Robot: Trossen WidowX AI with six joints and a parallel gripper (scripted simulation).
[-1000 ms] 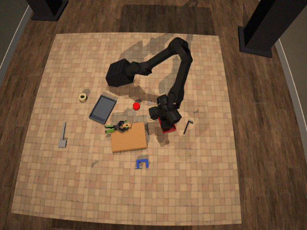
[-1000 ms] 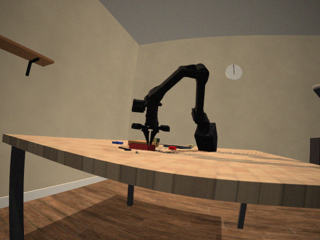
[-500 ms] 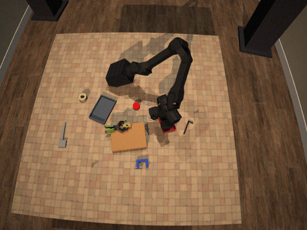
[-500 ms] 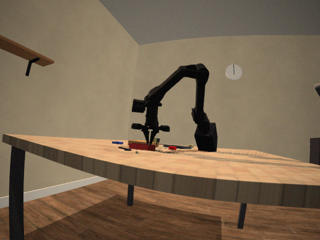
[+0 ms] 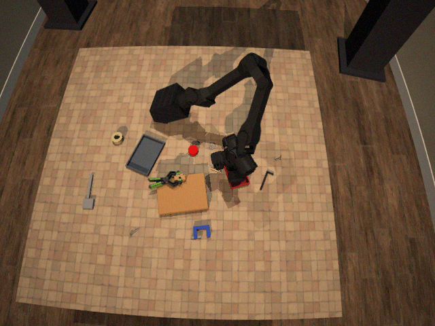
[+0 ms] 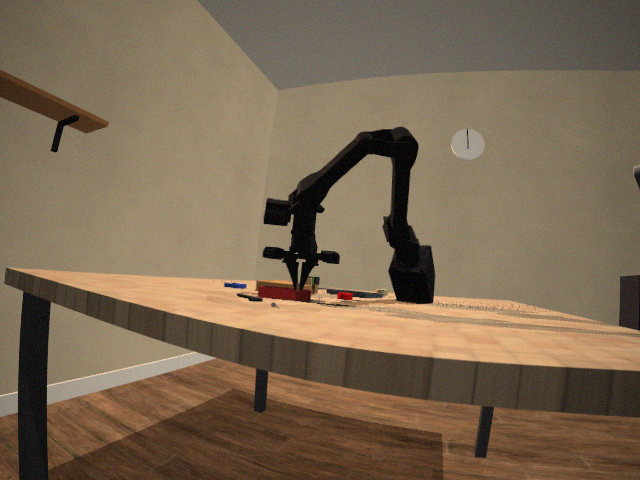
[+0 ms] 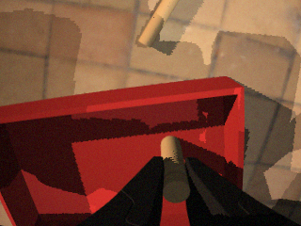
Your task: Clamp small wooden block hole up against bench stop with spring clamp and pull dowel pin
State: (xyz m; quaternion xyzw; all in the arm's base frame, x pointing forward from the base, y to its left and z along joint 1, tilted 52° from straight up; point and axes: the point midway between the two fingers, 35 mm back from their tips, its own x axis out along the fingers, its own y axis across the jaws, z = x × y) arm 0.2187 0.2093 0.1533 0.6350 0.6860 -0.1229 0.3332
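Now: the dowel pin 4 cm below my hand. Also, from my hand: small wooden block 10 cm ahead, 20 cm to the right, 2 cm below; red bin 2 cm ahead, 2 cm to the left, 5 cm below; red knob 5 cm behind, 18 cm to the right, 5 cm below.
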